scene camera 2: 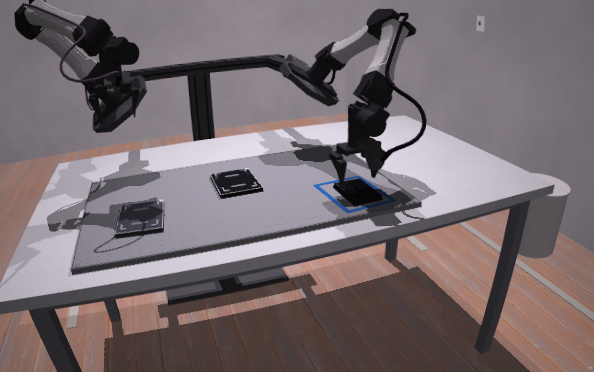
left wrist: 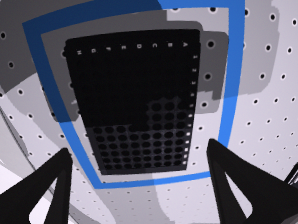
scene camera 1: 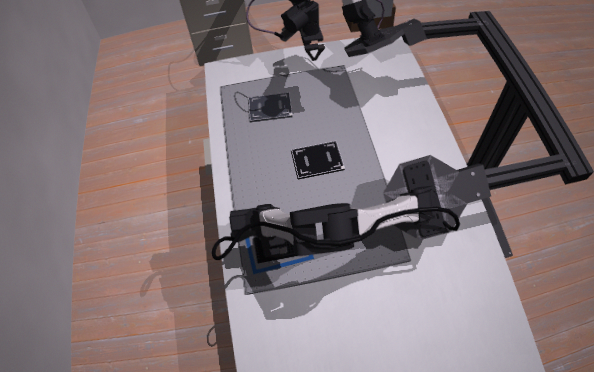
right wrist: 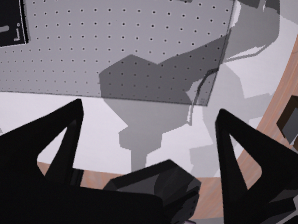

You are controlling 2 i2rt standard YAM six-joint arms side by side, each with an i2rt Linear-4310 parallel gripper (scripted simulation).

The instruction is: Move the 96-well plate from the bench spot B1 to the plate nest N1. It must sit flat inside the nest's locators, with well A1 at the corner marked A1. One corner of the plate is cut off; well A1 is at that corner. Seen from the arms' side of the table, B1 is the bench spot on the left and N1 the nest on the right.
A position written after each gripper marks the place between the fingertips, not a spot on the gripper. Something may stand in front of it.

In view: the left gripper (scene camera 2: 357, 180), the right gripper (right wrist: 151, 110) and a black 96-well plate (scene camera 2: 357, 192).
The black 96-well plate also shows in the left wrist view (left wrist: 134, 149). The left gripper also shows in the left wrist view (left wrist: 137, 151). The right wrist view does not show the black 96-well plate: it is out of frame.
